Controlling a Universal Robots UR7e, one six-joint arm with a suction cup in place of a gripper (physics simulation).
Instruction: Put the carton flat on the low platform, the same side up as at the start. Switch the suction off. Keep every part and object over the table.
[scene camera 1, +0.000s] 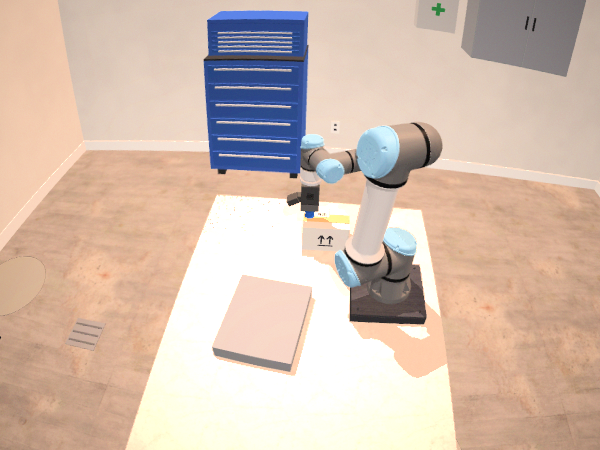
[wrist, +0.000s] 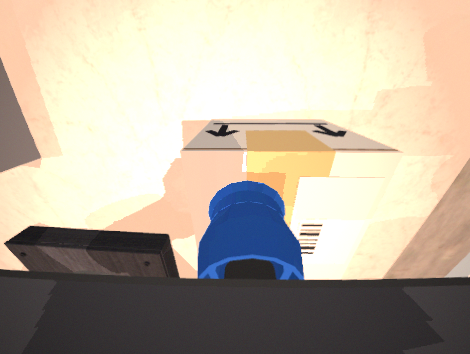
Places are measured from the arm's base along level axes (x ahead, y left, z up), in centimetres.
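Pixels of known places: end effector, tool point: (scene camera 1: 309, 215) (wrist: 246, 214); arm's base, origin of the base link: (scene camera 1: 388, 287).
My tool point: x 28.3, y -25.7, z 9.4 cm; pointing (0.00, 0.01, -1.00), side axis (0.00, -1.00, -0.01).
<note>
For each thing: its top centre in the pictures, then the offset to it from my tool point. Level surfaces: height alone.
- carton, middle of its top: (wrist: 275, 254) (scene camera 1: 326, 218) dz -2.7, dx -6.4, dy -2.4 cm
- low grey platform, middle of its top: (scene camera 1: 264, 316) dz -8.6, dx +12.1, dy +41.4 cm
- table, its level: dz -13.3 cm
The carton (scene camera 1: 326, 241) (wrist: 332, 250) stands upright on the table's far part, with paired arrows on its side, yellow tape and a barcode label on top. My gripper, a blue suction cup (scene camera 1: 309, 214) (wrist: 247, 192), is slightly above the carton's top, near its left edge in the scene view. A small gap seems to remain below the cup, and nothing hangs from it. In the wrist view the cup overlaps part of the tape and hides the top beneath. The low grey platform (scene camera 1: 265, 320) (wrist: 15, 120) lies nearer the scene camera, with a bare top.
The robot's dark base plate (scene camera 1: 387, 315) (wrist: 90, 250) is right of the platform and nearer the scene camera than the carton. The arm's upper link (scene camera 1: 375, 220) rises close to the carton's right side. A blue tool cabinet (scene camera 1: 255, 95) stands behind the table (scene camera 1: 200, 400).
</note>
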